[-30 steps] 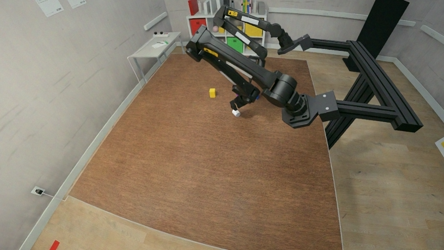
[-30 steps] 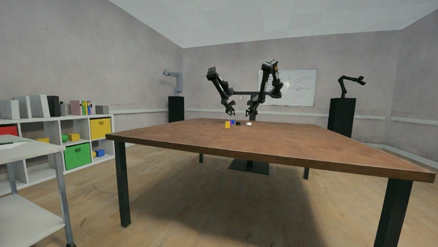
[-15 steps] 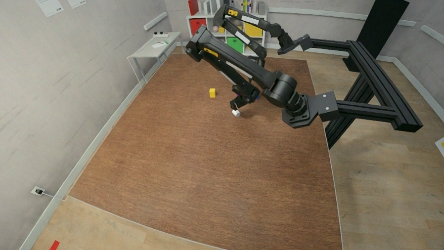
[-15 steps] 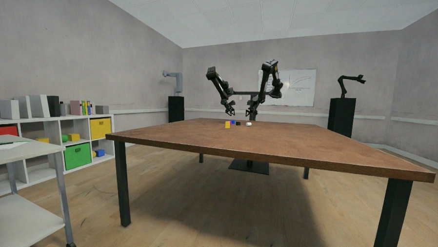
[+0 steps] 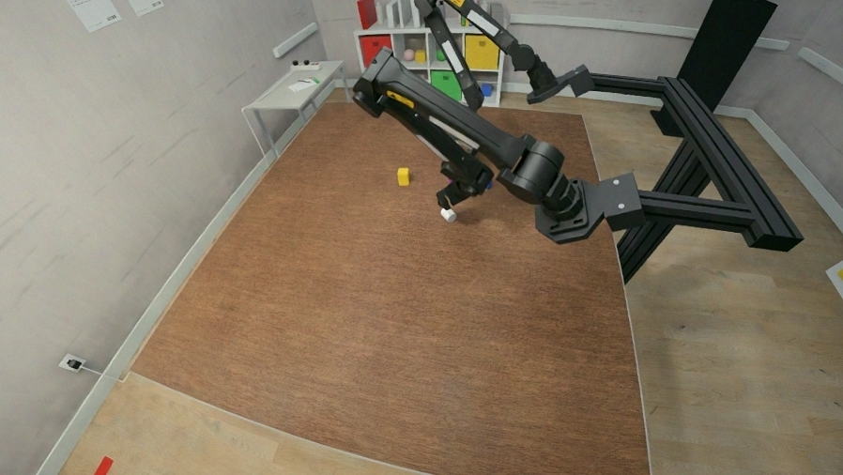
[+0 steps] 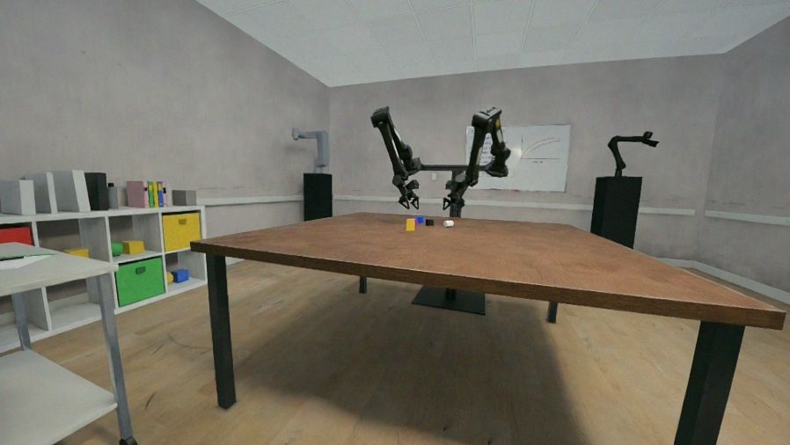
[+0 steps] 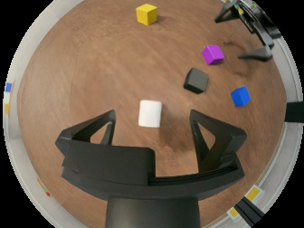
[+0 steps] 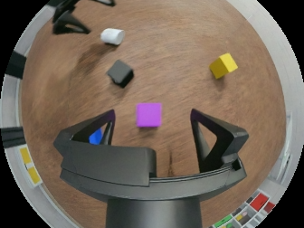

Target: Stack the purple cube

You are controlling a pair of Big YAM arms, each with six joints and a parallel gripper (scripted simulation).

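Right now the purple cube is 10 mm behind my right hand and 90 mm below it. The rest, counted from my right hand: yellow cube 210 mm ahead, 40 mm to the left, 80 mm below; then black cube 20 mm behind, 100 mm to the left, 90 mm below; then blue cube 140 mm behind, 10 mm to the left, 90 mm below.
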